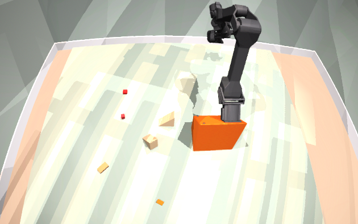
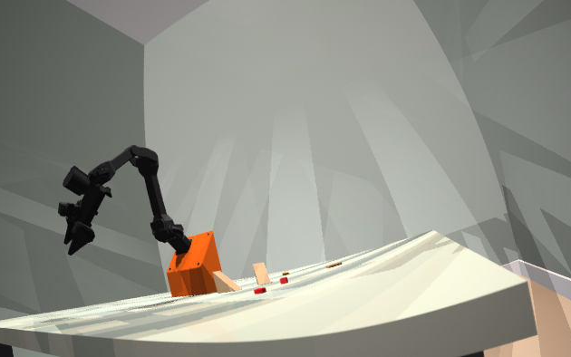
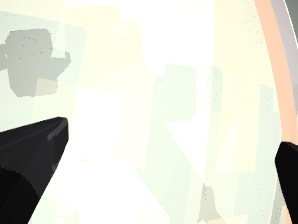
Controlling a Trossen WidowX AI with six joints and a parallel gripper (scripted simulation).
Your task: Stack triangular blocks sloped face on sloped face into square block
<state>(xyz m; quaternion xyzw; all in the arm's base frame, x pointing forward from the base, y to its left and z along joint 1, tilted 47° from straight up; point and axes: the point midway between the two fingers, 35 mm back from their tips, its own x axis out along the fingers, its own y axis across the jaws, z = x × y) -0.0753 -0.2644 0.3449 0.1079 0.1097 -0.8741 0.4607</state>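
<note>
The tan triangular block lies 380 mm ahead of my gripper tip, 450 mm to the left of it and 170 mm below it. From my gripper tip the other things lie so: small red cube (520 mm ahead, 310 mm to the left, 180 mm below); small yellow piece (350 mm ahead, 700 mm to the left, 180 mm below); small tan piece (590 mm ahead, 560 mm to the left, 190 mm below).
</note>
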